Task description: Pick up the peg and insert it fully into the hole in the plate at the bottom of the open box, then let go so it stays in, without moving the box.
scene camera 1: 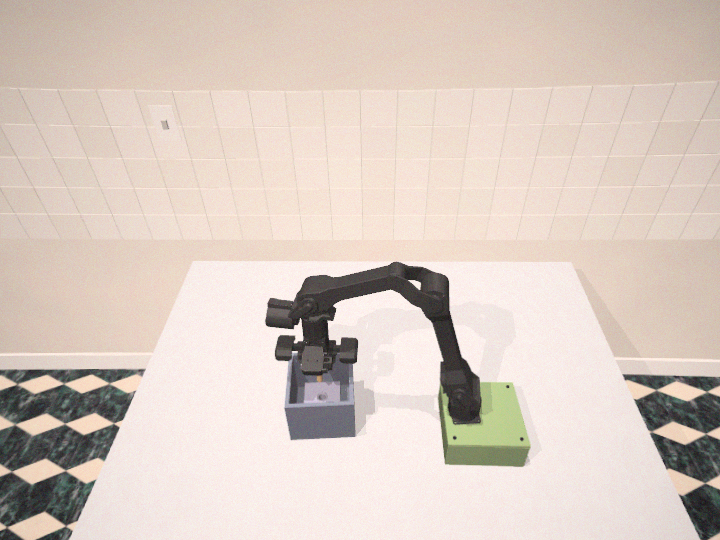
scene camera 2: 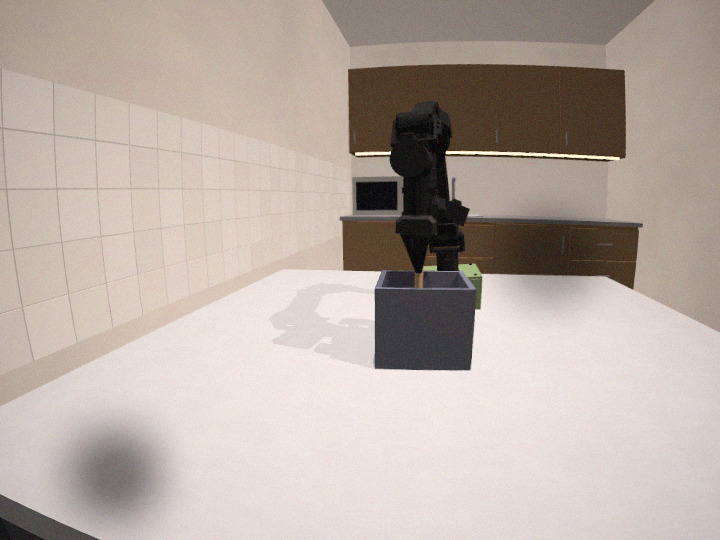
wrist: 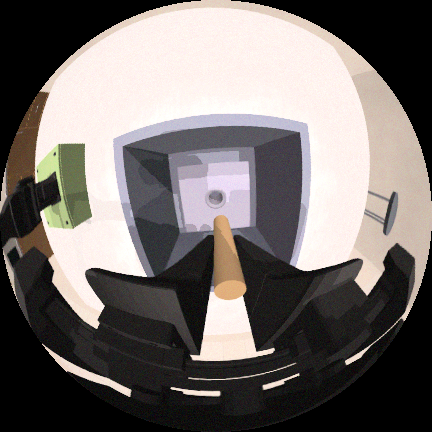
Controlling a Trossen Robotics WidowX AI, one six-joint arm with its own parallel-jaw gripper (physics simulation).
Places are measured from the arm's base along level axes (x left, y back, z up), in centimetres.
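Pixels of known places: gripper, between the fingertips: [scene camera 2: 418, 272] [wrist: 223, 240]; arm's base, origin of its link: [scene camera 1: 464, 412] [wrist: 53, 188].
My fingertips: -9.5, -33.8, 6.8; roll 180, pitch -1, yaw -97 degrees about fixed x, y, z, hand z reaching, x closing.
For each thing: its top centre in the pictures, then the offset to it from my fingertips, as dx, dy, dz. Level surfaces: height alone.
- peg, centre of its top: [wrist: 231, 291] [scene camera 2: 419, 246] [scene camera 1: 317, 359] +0.0, +0.0, +4.6
- open blue-grey box, centre of its top: [wrist: 219, 222] [scene camera 2: 423, 278] [scene camera 1: 319, 377] +0.9, +0.1, -1.2
- pale plate, centre of its top: [wrist: 215, 198] [scene camera 1: 322, 396] +0.9, +0.1, -8.9
- white table, height of its surface: dz -15.0
The peg [scene camera 1: 319, 377] [scene camera 2: 418, 280] [wrist: 228, 265] is a light orange-brown rod, held roughly upright. My gripper [scene camera 2: 418, 270] [wrist: 223, 240] is shut on it, with the fingertips at about the height of the box's rim. The peg's lower part is inside the open blue-grey box [scene camera 1: 321, 420] [scene camera 2: 423, 328] [wrist: 306, 185], and its lower end shows above the plate in the wrist view. The pale plate [scene camera 1: 337, 391] [wrist: 192, 212] lies at the box's bottom. Its round hole [scene camera 1: 322, 397] [wrist: 215, 198] is visible and uncovered. In scene camera 2 the front wall hides the plate and hole.
The box walls stand around the peg on all sides. The arm's base stands on a green block [scene camera 1: 500, 418] [scene camera 2: 478, 290] [wrist: 75, 185] to the right of the box in scene camera 1. The box and block are on a white table [scene camera 1: 232, 488] [scene camera 2: 290, 441] [wrist: 215, 60].
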